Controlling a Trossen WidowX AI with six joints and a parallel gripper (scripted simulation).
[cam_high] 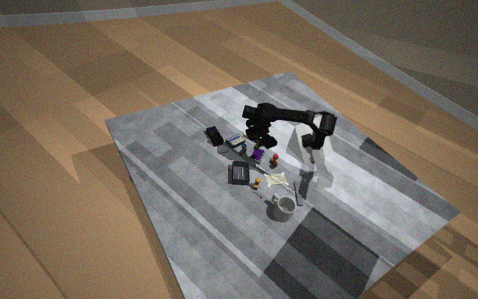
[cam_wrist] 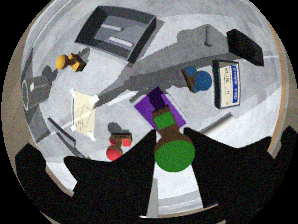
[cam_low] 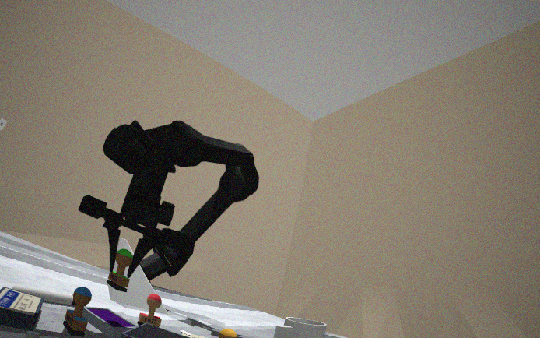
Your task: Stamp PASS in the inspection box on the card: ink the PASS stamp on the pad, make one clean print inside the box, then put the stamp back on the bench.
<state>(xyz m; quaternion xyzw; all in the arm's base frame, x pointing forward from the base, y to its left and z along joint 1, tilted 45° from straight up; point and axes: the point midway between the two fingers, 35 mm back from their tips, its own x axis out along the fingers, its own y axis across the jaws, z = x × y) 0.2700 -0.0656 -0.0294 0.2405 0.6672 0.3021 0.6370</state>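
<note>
Right now the purple ink pad is 90 mm below my gripper tip and 10 mm behind it. From my gripper tip the other things lie so: red-knobbed stamp 80 mm to the left, 70 mm below, 70 mm behind; then green-knobbed stamp right at my gripper tip; then blue-knobbed stamp 70 mm below, 50 mm to the right, 50 mm ahead.
</note>
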